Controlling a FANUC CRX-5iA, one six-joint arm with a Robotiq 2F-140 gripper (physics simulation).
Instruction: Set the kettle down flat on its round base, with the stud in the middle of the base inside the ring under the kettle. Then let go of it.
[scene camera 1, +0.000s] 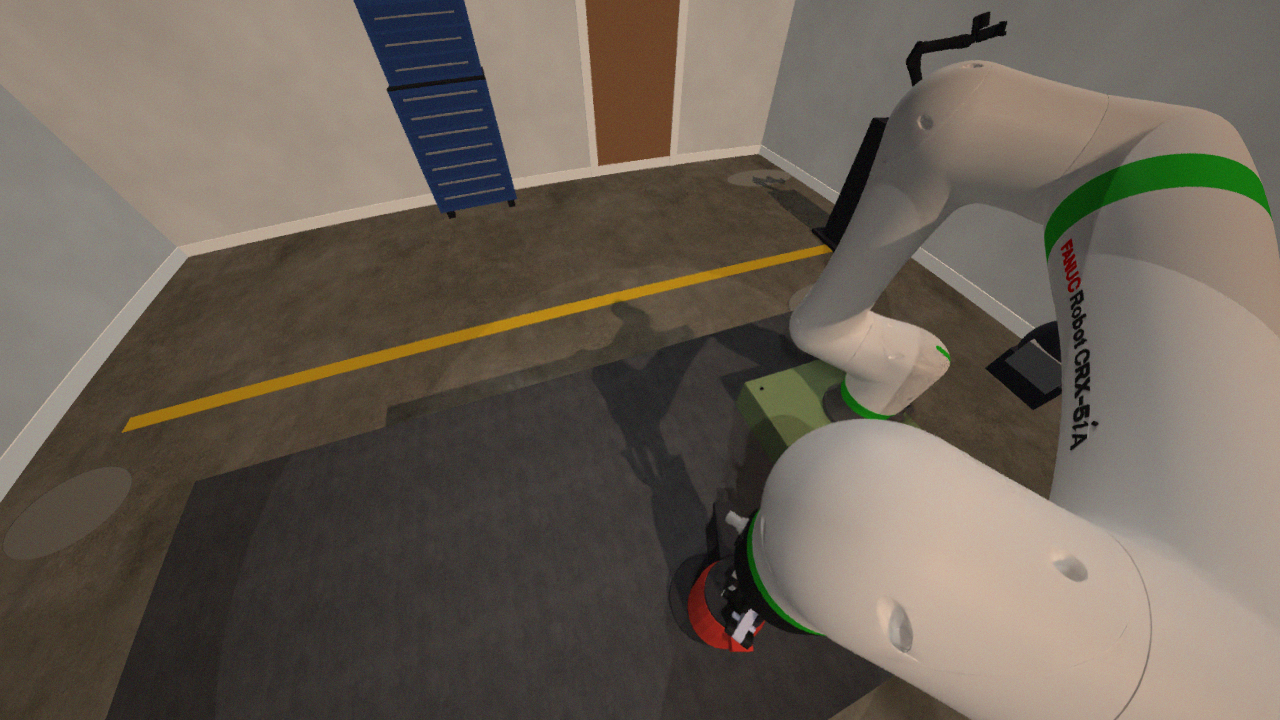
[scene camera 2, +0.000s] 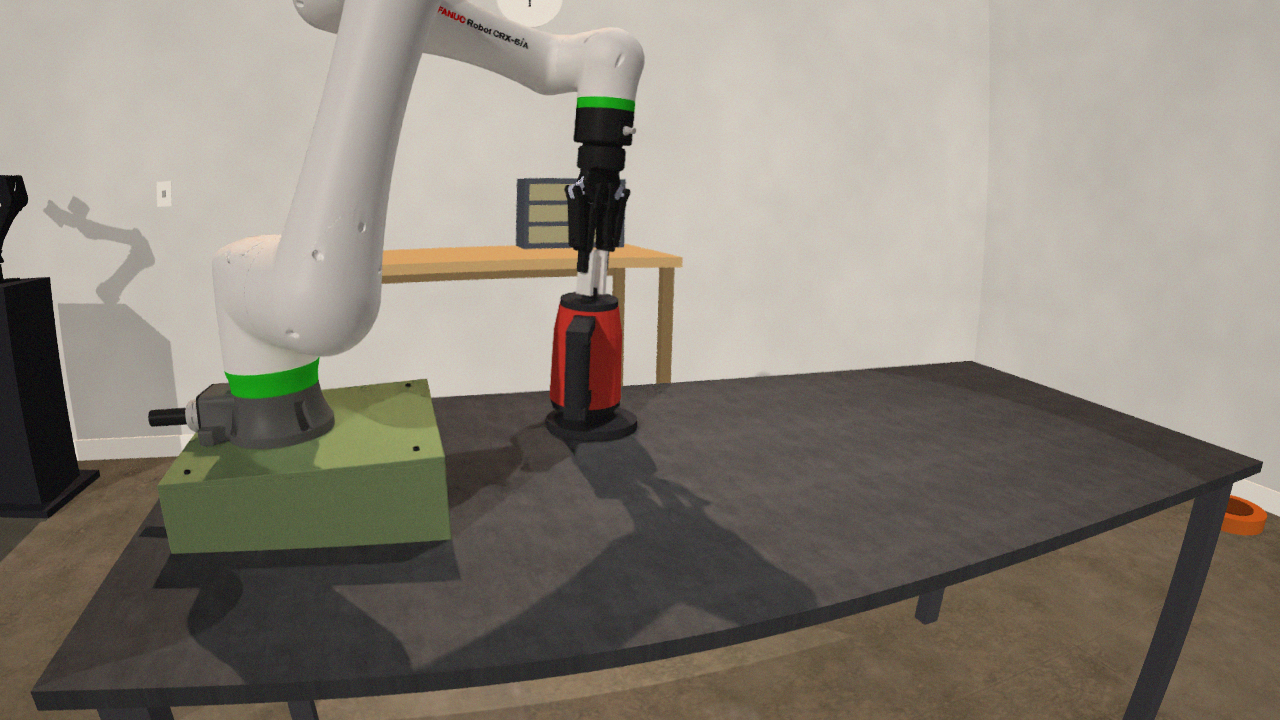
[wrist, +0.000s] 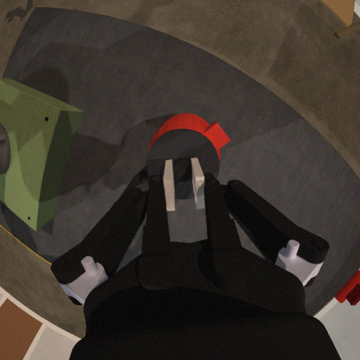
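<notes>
The red kettle (scene camera 1: 707, 619) (scene camera 2: 605, 358) (wrist: 185, 121) with black lid and handle stands upright, or nearly so, at the black round base (scene camera 1: 680, 598) (scene camera 2: 622, 426). In scene camera 2 its bottom is down at the base, with no clear gap showing. The handle faces that camera; the red spout shows at the upper right of the kettle in the wrist view. My gripper (scene camera 2: 594, 273) (wrist: 182, 170) is above the lid, its pale pads shut on the dark lid knob. The stud and the ring under the kettle are hidden, so their fit cannot be seen.
The green robot pedestal (scene camera 1: 787, 402) (scene camera 2: 304, 510) (wrist: 22, 165) stands on the dark table (scene camera 1: 402, 573) (scene camera 2: 850, 474) (wrist: 240, 95), left of the kettle in scene camera 2. A wooden bench (scene camera 2: 465, 262) with a drawer unit (scene camera 2: 542, 212) is behind.
</notes>
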